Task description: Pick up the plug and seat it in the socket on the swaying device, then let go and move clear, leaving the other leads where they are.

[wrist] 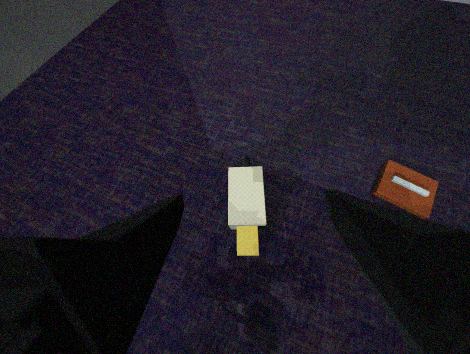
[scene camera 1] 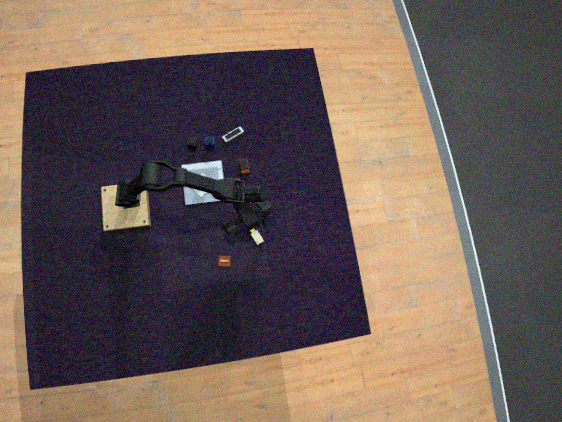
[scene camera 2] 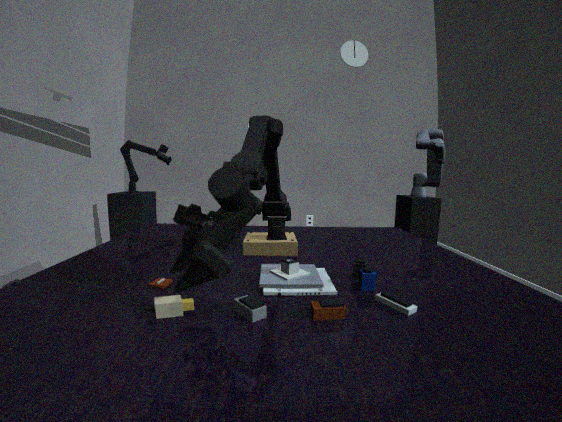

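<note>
The cream plug with a yellow tip [scene camera 1: 257, 237] [scene camera 2: 169, 306] [wrist: 246, 196] lies on the dark mat, its yellow end toward the arm. My gripper [scene camera 1: 250, 222] [scene camera 2: 202, 282] [wrist: 253, 198] is open and empty. In the wrist view its fingers stand wide on either side of the plug, touching neither side. A small grey block with a dark top [scene camera 2: 290, 266], which looks like the socket, sits on a white plate on stacked flat slabs [scene camera 2: 267, 276] [scene camera 1: 214, 167]; the arm partly covers this stack in scene camera 1. Whether it sways cannot be told.
An orange piece with a white bar [scene camera 1: 224, 260] [scene camera 2: 161, 283] [wrist: 407, 190] lies near the plug. A grey piece [scene camera 2: 257, 314], an orange-brown block [scene camera 1: 243, 166] [scene camera 2: 328, 312], a blue block [scene camera 1: 209, 140] [scene camera 2: 368, 281] and a white-framed strip [scene camera 1: 232, 134] [scene camera 2: 396, 304] lie around the slabs.
</note>
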